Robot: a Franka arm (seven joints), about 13 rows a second.
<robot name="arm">
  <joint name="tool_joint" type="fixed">
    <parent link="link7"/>
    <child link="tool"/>
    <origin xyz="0 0 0.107" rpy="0 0 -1.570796"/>
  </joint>
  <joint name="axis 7" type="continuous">
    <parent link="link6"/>
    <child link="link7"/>
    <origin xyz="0 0.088 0" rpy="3.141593 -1.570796 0"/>
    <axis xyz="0 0 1"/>
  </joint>
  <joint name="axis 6" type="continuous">
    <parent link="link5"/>
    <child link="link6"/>
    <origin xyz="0 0 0" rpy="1.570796 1.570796 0"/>
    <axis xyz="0 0 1"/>
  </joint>
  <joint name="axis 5" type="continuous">
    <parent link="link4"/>
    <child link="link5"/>
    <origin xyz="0.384 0.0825 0" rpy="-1.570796 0 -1.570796"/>
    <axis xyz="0 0 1"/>
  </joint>
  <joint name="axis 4" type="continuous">
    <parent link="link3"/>
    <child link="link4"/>
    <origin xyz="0.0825 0 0" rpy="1.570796 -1.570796 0"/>
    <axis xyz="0 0 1"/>
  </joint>
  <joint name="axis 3" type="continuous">
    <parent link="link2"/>
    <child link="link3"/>
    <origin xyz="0 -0.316 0" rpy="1.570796 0 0"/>
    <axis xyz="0 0 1"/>
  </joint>
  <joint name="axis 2" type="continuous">
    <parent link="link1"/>
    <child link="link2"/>
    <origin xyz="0 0 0" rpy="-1.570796 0 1.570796"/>
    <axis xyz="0 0 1"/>
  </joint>
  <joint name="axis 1" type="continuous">
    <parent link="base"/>
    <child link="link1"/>
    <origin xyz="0 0 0.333" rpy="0 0 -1.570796"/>
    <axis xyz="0 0 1"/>
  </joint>
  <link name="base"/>
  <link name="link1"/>
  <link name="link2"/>
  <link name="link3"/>
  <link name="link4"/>
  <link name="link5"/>
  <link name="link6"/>
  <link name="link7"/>
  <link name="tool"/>
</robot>
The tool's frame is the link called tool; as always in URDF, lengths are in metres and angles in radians. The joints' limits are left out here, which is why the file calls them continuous.
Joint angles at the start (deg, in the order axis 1, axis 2, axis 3, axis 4, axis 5, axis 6, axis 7):
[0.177 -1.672 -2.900 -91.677 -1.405 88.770 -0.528]
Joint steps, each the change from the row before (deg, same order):
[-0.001 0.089 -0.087 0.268 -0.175 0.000 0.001]
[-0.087 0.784 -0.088 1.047 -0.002 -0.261 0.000]
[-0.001 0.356 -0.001 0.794 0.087 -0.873 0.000]
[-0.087 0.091 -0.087 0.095 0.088 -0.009 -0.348]
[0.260 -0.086 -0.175 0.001 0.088 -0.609 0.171]
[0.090 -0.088 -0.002 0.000 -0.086 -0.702 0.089]
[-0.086 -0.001 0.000 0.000 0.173 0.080 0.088]
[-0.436 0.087 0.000 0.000 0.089 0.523 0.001]
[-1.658 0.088 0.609 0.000 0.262 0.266 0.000]
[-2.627 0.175 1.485 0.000 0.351 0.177 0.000]
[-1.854 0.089 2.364 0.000 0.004 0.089 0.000]
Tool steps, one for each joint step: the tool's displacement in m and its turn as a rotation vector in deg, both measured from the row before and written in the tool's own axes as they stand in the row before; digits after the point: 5 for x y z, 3 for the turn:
[0.00053 0.00120 -0.00135 -0.177 0.175 0.098]
[0.00392 0.00155 -0.00077 -0.038 -0.002 0.184]
[0.00044 -0.00016 -0.00180 0.072 -0.434 0.011]
[0.00047 0.00147 0.00014 0.088 -0.008 -0.178]
[-0.00159 -0.00096 0.00010 0.099 -0.519 0.084]
[-0.00179 -0.00064 0.00023 -0.077 -0.613 0.008]
[0.00014 0.00048 -0.00011 0.176 0.081 0.163]
[0.00139 0.00395 0.00009 0.097 0.428 0.430]
[0.00078 0.00946 0.00061 0.288 0.163 1.034]
[0.00107 0.01018 0.00153 0.376 -0.008 1.123]
[0.00068 -0.00493 0.00066 -0.019 0.005 -0.510]

